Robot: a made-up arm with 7 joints.
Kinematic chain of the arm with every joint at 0, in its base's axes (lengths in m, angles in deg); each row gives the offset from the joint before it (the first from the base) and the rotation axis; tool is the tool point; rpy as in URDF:
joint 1: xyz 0 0 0.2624 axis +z
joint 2: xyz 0 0 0 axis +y
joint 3: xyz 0 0 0.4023 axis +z
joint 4: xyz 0.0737 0 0 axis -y
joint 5: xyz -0.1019 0 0.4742 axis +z
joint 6: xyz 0 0 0 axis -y
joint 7: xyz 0.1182 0 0 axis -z
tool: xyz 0 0 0 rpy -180 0 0
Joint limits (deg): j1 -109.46..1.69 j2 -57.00..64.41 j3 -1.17..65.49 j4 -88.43..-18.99 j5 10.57..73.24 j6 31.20..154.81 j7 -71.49..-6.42
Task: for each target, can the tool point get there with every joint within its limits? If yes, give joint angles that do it. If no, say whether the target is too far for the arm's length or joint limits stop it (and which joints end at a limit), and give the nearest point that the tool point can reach.
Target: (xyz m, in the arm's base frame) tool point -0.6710 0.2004 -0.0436
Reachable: no: joint limits stop it (at a limit: joint 2, joint 3, joint 4, joint 5, joint 6) | nearest point -0.7810 0.2333 0.7586 | short by 0.810 m
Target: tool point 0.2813 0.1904 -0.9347
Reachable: no: too far | nearest point 0.6506 0.1124 -0.1075 | short by 0.909 m
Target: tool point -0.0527 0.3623 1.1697
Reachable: yes | joints -51.01 -44.19 29.00 -49.81 66.15 108.15 -40.44
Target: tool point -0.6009 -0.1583 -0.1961
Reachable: no: joint limits stop it (at a limit: joint 1, joint 2, joint 3, joint 4, joint 5, joint 6) | nearest point -0.3583 -0.6702 -0.0344 | short by 0.589 m
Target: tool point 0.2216 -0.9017 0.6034
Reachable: yes | joints -94.02 53.61 53.42 -46.06 29.24 122.81 -12.71
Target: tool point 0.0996 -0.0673 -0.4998
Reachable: no: joint limits stop it (at a limit: joint 2, joint 3, joint 4, joint 5, joint 6) | nearest point 0.5315 -0.3591 -0.1058 | short by 0.653 m
